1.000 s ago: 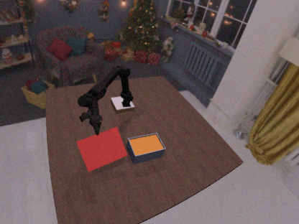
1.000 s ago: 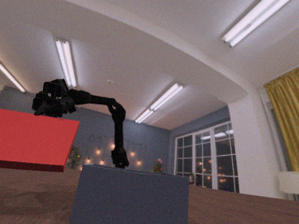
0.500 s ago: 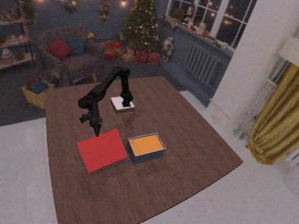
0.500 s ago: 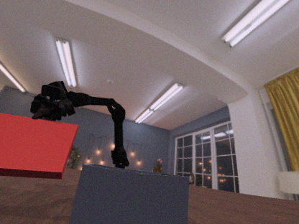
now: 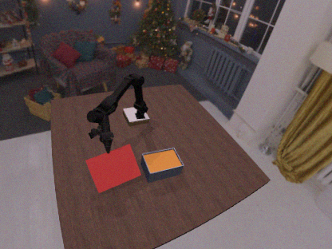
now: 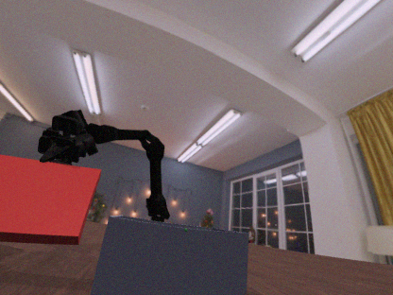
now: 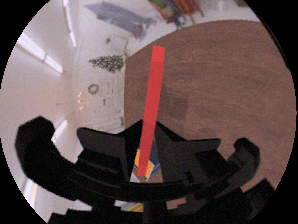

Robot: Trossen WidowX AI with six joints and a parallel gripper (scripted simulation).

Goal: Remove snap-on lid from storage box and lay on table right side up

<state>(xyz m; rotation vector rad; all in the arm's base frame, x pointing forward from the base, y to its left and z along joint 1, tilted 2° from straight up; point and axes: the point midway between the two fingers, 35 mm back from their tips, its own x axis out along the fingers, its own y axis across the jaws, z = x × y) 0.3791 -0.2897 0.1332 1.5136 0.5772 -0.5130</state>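
Right now my gripper tip is 60 mm short of the red lid, 50 mm above it and 20 mm to the right of it. The rest, counted from my gripper tip: blue storage box (290 mm to the left, 110 mm below, 50 mm ahead).
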